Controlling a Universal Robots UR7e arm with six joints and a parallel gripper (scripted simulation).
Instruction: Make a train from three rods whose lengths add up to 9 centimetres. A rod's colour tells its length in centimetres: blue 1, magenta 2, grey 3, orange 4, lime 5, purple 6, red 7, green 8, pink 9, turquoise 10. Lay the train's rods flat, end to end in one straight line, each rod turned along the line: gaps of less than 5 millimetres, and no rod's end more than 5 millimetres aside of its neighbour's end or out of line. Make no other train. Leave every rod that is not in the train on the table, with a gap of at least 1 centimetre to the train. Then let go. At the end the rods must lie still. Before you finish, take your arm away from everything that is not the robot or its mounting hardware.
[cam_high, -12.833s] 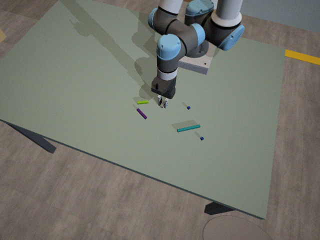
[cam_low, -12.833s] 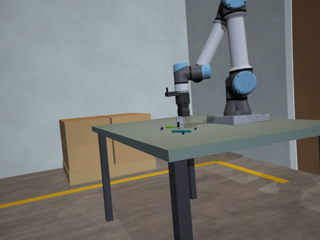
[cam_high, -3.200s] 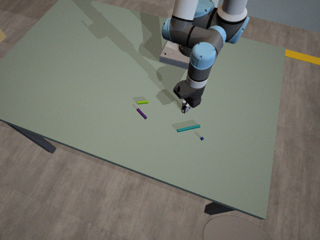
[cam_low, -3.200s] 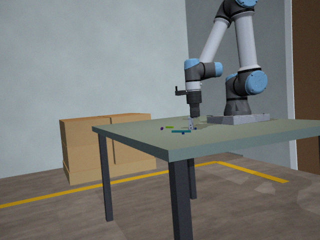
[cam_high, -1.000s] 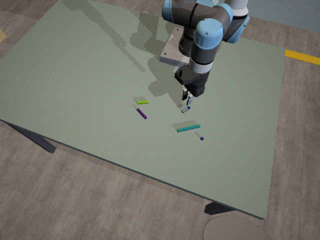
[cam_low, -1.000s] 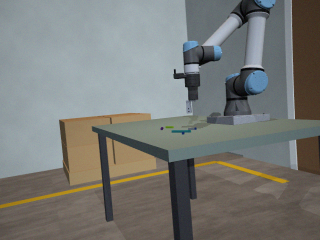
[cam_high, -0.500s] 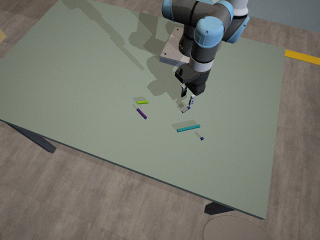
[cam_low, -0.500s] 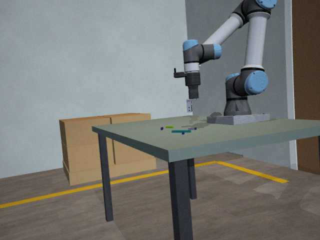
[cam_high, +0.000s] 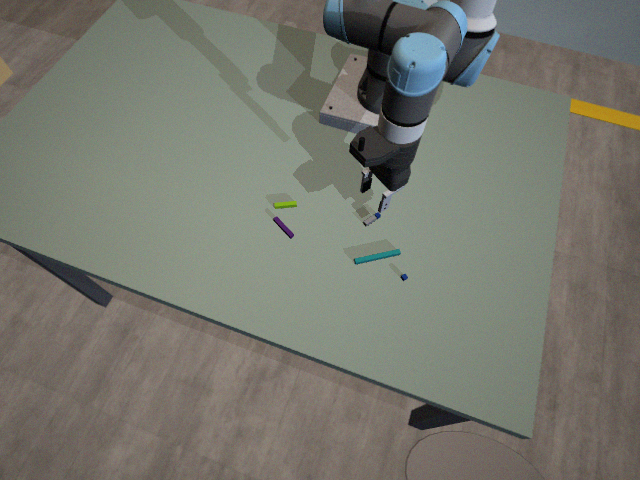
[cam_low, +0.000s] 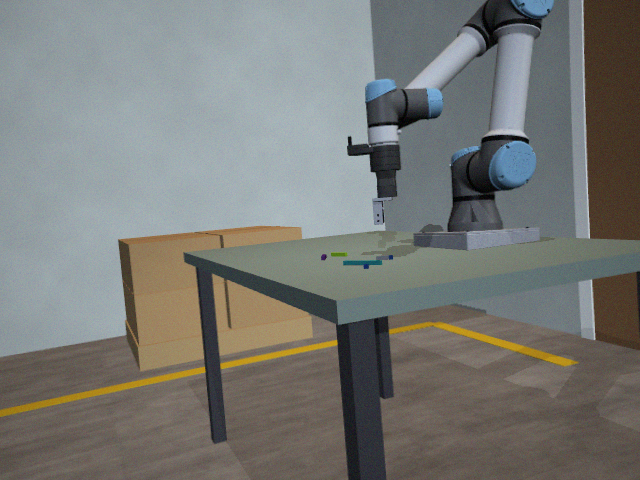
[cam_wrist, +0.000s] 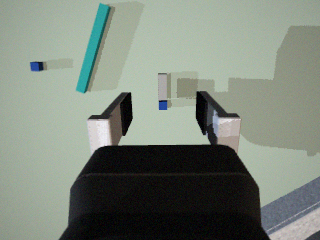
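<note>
Right now my hand is 190 mm to the left of the lime rod, 100 mm above it and 40 mm short of it. Also, from my hand: purple rod (170 mm to the right, 100 mm below, 100 mm ahead); then turquoise rod (100 mm below, 80 mm ahead, 50 mm to the left); then grey rod (100 mm below).
</note>
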